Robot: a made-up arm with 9 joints. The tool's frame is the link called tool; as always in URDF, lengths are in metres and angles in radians. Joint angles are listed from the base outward. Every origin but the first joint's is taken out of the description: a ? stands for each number. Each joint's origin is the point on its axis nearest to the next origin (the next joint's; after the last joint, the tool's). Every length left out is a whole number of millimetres.
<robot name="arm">
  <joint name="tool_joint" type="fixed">
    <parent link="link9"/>
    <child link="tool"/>
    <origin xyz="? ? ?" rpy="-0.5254 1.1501 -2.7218"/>
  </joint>
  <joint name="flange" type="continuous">
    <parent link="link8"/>
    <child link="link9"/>
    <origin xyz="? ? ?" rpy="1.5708 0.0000 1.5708"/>
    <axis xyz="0 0 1"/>
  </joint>
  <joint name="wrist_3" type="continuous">
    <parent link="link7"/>
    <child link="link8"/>
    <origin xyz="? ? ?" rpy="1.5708 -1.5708 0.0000"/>
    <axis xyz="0 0 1"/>
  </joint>
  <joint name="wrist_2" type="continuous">
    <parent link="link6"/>
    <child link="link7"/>
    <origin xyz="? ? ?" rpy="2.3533 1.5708 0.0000"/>
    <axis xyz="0 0 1"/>
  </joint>
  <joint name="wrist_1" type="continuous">
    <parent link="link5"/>
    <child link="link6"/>
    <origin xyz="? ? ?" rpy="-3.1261 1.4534 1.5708"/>
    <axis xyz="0 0 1"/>
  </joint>
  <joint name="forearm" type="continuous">
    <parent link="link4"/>
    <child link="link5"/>
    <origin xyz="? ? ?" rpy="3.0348 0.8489 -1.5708"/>
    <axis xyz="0 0 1"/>
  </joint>
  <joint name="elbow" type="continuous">
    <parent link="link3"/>
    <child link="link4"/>
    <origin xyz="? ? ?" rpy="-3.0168 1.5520 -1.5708"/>
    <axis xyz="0 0 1"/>
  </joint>
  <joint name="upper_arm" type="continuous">
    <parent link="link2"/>
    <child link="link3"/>
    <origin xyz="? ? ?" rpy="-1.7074 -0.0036 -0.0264"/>
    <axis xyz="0 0 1"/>
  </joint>
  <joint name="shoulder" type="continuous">
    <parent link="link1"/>
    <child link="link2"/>
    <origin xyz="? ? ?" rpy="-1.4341 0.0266 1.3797"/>
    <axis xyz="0 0 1"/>
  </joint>
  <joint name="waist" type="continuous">
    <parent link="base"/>
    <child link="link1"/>
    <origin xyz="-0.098 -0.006 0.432" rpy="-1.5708 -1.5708 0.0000"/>
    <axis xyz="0 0 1"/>
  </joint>
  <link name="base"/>
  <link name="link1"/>
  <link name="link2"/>
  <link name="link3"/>
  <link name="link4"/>
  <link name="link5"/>
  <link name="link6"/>
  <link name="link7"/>
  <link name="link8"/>
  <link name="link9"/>
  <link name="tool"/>
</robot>
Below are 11 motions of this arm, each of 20 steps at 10 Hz.
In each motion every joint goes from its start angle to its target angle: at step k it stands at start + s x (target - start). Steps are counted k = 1, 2, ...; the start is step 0. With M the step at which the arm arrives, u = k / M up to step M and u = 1 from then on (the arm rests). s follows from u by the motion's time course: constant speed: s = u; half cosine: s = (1 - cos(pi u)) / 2; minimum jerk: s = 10 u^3 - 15 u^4 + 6 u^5.
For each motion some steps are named. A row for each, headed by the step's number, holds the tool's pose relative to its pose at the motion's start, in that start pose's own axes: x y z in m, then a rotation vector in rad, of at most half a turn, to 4 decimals.
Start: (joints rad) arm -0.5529 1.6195 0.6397 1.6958 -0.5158 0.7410 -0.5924 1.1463 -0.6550
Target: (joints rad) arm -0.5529 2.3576 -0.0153 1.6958 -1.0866 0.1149 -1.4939 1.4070 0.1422
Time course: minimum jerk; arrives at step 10
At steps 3, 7, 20:
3: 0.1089 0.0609 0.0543 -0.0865 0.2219 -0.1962
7: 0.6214 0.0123 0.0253 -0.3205 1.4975 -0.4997
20: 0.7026 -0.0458 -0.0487 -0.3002 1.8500 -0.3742

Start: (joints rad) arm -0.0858 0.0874 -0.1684 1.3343 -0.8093 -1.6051 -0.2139 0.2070 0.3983
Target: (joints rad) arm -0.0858 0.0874 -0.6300 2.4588 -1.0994 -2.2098 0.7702 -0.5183 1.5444
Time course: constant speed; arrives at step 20
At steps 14, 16, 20:
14: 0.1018 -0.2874 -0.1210 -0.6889 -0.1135 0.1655
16: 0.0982 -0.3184 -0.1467 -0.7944 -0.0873 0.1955
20: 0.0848 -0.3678 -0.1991 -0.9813 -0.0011 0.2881

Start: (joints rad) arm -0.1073 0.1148 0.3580 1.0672 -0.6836 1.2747 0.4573 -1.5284 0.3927
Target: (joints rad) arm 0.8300 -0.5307 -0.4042 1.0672 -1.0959 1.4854 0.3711 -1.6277 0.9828
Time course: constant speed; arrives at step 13
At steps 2, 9, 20:
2: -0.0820 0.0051 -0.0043 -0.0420 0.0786 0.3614
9: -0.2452 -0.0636 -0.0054 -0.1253 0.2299 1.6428
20: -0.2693 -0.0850 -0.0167 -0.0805 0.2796 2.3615

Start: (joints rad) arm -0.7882 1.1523 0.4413 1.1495 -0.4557 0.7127 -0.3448 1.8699 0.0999
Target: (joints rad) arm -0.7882 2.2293 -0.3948 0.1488 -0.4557 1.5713 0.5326 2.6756 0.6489
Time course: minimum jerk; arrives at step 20
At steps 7, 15, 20:
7: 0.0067 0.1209 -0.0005 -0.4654 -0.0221 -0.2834
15: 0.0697 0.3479 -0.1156 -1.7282 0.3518 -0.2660
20: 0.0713 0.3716 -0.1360 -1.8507 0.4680 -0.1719

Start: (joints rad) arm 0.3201 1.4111 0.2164 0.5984 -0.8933 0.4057 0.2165 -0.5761 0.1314
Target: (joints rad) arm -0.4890 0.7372 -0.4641 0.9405 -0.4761 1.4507 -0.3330 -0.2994 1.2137
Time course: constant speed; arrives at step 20
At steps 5, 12, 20:
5: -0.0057 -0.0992 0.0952 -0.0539 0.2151 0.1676
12: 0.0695 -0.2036 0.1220 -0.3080 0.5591 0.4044
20: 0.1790 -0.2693 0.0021 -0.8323 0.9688 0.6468

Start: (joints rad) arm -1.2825 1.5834 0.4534 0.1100 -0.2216 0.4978 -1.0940 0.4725 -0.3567
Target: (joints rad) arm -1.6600 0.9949 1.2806 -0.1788 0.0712 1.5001 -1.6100 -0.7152 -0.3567
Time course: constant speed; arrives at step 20
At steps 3, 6, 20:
3: 0.0580 -0.0017 0.0667 0.0465 0.2035 0.0422
6: 0.1319 0.0004 0.1301 0.1211 0.4114 0.0794
20: 0.6463 0.0519 0.2575 0.8052 1.3362 0.1369

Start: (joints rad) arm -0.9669 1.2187 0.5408 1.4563 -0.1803 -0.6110 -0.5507 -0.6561 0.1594
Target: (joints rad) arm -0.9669 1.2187 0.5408 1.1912 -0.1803 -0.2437 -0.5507 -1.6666 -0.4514
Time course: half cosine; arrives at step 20
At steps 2, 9, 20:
2: 0.0022 0.0026 -0.0016 0.0153 0.0150 0.0062
9: 0.0424 0.0366 -0.0254 0.2692 0.2758 0.0787
20: 0.1174 0.0549 -0.0516 0.6426 0.6937 0.1114

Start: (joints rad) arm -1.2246 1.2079 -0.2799 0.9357 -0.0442 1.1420 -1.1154 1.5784 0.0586
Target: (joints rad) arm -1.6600 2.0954 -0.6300 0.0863 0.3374 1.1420 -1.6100 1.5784 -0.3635
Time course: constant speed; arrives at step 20
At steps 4, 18, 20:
4: 0.0542 0.0079 0.0207 -0.0273 0.4107 -0.2234
18: 0.2070 -0.0194 -0.0192 -0.6921 1.2687 -1.2350
20: 0.2211 -0.0312 -0.0234 -0.8478 1.2686 -1.3981

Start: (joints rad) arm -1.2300 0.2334 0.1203 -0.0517 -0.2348 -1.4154 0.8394 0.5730 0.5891
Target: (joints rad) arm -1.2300 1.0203 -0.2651 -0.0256 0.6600 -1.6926 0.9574 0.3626 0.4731
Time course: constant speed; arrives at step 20
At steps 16, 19, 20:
16: -0.2383 0.5344 0.2565 -0.4676 -0.7745 0.8109
19: -0.2852 0.6282 0.2538 -0.5372 -0.8550 1.0031
20: -0.3000 0.6585 0.2501 -0.5587 -0.8762 1.0692

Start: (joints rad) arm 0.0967 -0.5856 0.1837 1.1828 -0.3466 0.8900 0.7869 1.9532 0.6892
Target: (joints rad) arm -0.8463 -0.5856 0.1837 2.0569 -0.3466 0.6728 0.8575 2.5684 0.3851
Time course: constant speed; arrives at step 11
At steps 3, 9, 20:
3: -0.0510 0.0818 0.0527 0.1192 -0.3145 -0.1580
9: -0.1863 0.2812 0.1189 0.4861 -0.8400 -0.2222
20: -0.2425 0.3573 0.1198 0.6223 -0.9626 -0.1693

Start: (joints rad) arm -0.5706 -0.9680 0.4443 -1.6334 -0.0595 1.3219 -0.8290 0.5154 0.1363
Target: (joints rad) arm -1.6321 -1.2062 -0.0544 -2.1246 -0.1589 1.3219 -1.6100 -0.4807 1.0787
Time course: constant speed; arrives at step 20
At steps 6, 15, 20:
6: 0.1010 0.0017 0.0206 0.0827 0.1986 0.4906
15: 0.2815 0.0177 -0.0024 0.4355 0.2671 1.2755
20: 0.3901 0.0563 -0.0537 0.7928 0.2049 1.6237

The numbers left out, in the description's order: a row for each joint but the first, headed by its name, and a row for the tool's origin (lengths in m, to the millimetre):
tool: 0.039 0.011 0.000
flange: 0.020 0.033 0.000
wrist_3: -0.056 0.055 0.000
wrist_2: 0.062 -0.365 0.000
wrist_1: -0.063 0.088 0.000
forearm: -0.106 0.187 0.000
elbow: -0.144 0.031 0.000
upper_arm: -0.321 -0.149 0.000
shoulder: -0.019 -0.008 0.000

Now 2 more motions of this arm.
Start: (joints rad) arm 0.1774 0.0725 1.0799 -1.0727 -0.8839 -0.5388 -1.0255 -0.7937 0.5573
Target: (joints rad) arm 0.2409 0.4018 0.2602 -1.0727 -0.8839 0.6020 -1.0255 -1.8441 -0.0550
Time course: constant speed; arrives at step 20
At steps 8, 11, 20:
8: 0.2839 -0.0098 -0.3281 0.0556 0.3598 -0.3281
11: 0.3561 -0.0751 -0.4592 0.0818 0.4300 -0.4849
20: 0.4387 -0.4095 -0.7396 0.1608 0.3887 -0.9565

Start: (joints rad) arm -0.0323 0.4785 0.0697 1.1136 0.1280 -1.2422 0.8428 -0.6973 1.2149
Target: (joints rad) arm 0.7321 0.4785 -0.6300 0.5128 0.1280 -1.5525 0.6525 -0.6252 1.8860
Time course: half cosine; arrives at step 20
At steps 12, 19, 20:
12: 0.4456 -0.2963 -0.2635 0.1071 0.5325 0.4629
19: 0.6411 -0.3001 -0.5726 0.2203 0.6183 0.8673
20: 0.6439 -0.2988 -0.5788 0.2229 0.6182 0.8751

